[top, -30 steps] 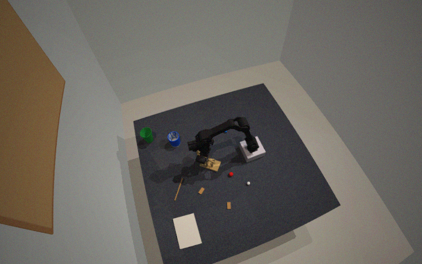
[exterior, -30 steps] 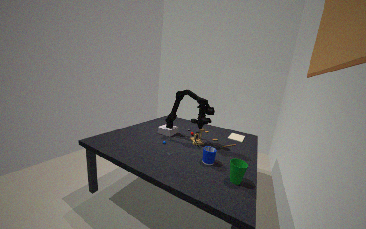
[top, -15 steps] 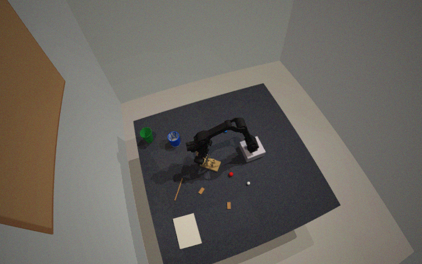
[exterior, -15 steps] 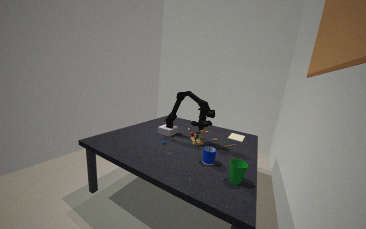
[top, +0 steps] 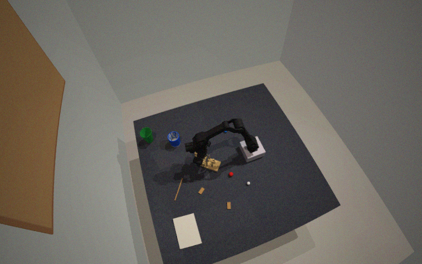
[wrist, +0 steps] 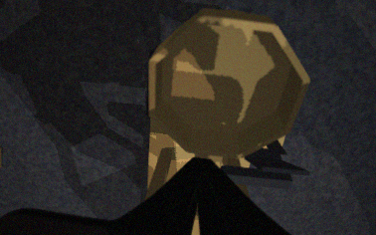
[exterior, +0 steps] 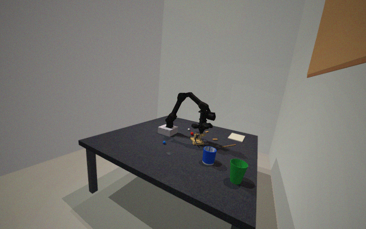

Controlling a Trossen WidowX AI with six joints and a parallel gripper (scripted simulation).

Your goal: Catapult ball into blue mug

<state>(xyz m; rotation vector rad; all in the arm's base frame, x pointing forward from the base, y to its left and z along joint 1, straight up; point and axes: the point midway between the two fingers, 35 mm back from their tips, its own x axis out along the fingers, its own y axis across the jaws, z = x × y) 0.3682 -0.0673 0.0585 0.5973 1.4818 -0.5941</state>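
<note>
My gripper tip is 3 cm above the wooden catapult, 2 cm past it and 1 cm to the left of it. Also, from my gripper tip: thin wooden stick: 24 cm ahead, 13 cm to the left, 9 cm below; blue mug: 25 cm to the right, 15 cm ahead, 6 cm below; red ball: 17 cm to the left, 15 cm behind, 8 cm below.
</note>
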